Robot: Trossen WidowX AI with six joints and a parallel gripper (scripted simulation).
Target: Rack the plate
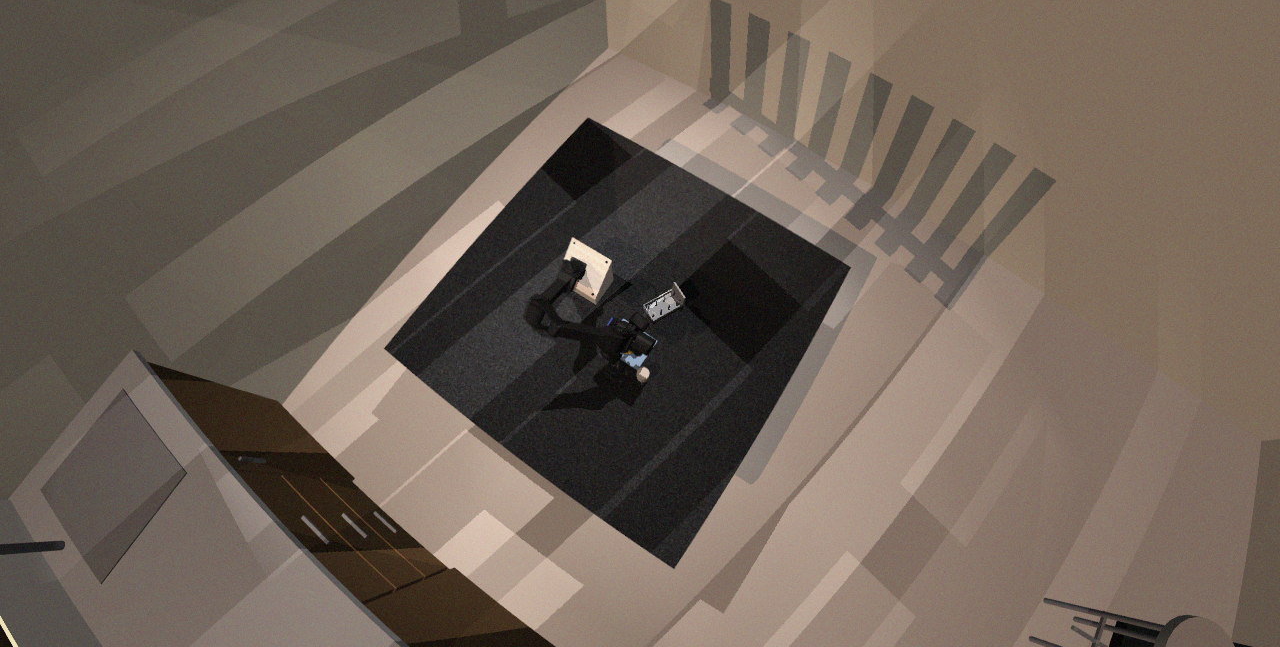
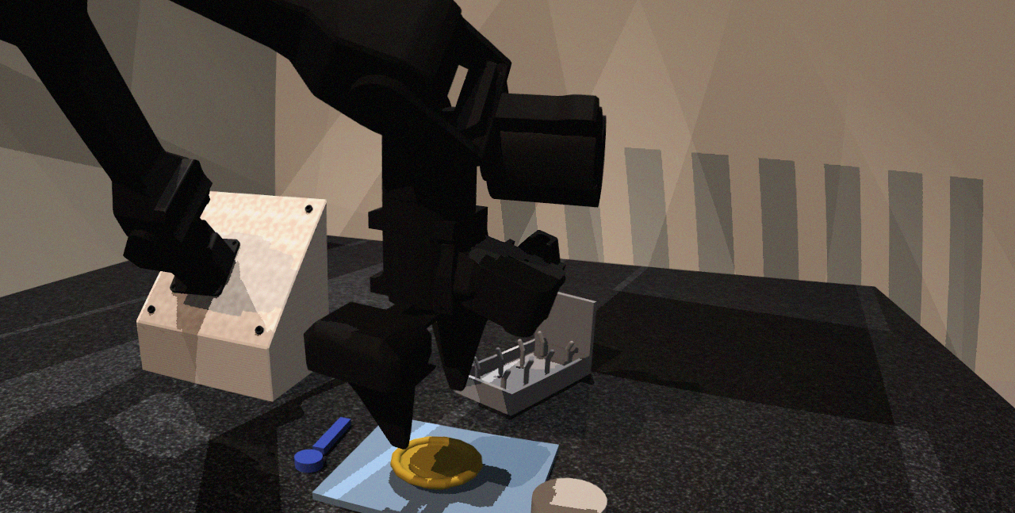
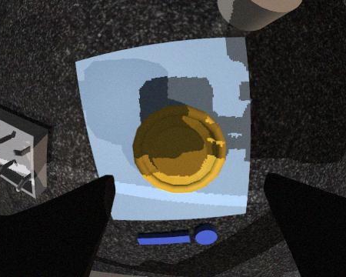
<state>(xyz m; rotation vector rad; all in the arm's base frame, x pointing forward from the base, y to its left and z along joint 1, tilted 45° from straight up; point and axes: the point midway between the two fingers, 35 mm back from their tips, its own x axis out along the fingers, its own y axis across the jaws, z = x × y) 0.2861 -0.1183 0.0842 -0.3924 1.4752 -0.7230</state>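
The yellow plate is 4 cm below my gripper tip and 1 cm to the left of it. Also, from my gripper tip: blue spoon (10 cm behind, 6 cm below, 2 cm to the left); then light blue mat (6 cm below, 2 cm to the left); then cream cup (10 cm ahead, 6 cm to the right, 4 cm below).
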